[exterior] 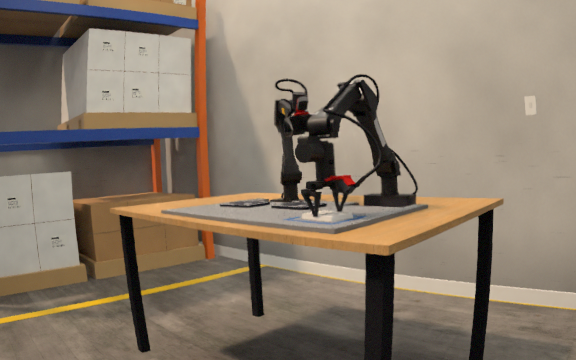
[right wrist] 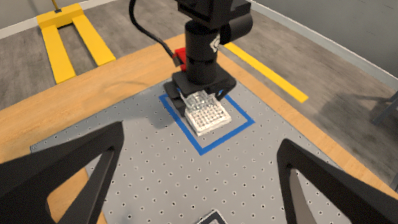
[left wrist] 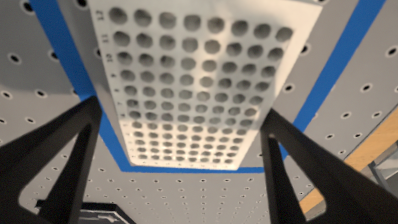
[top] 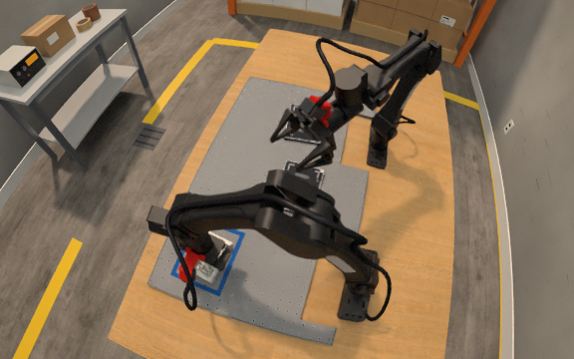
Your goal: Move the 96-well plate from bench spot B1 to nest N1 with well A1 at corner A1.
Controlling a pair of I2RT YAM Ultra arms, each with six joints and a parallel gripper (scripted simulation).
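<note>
Now: the white 96-well plate 10 mm below my left hand. From my left hand the other things lie so: black plate nest: 130 mm behind, 530 mm to the right, 10 mm below.
</note>
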